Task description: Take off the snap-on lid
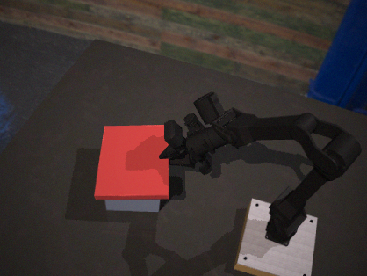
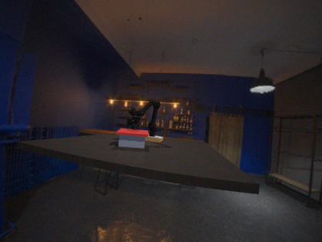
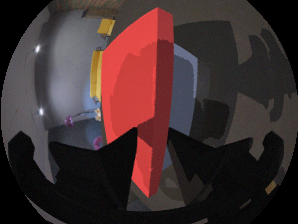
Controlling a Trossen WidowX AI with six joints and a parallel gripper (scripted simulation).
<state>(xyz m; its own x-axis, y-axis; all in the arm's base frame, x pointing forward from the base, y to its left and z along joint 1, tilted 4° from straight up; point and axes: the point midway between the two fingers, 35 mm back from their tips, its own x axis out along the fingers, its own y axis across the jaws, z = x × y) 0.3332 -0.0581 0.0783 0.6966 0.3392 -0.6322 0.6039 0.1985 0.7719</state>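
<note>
Right now my gripper tip is 7 cm short of the red lid and 3 cm to the right of it. Round my gripper tip: grey-blue storage box 7 cm ahead, 6 cm below, 3 cm to the left.
</note>
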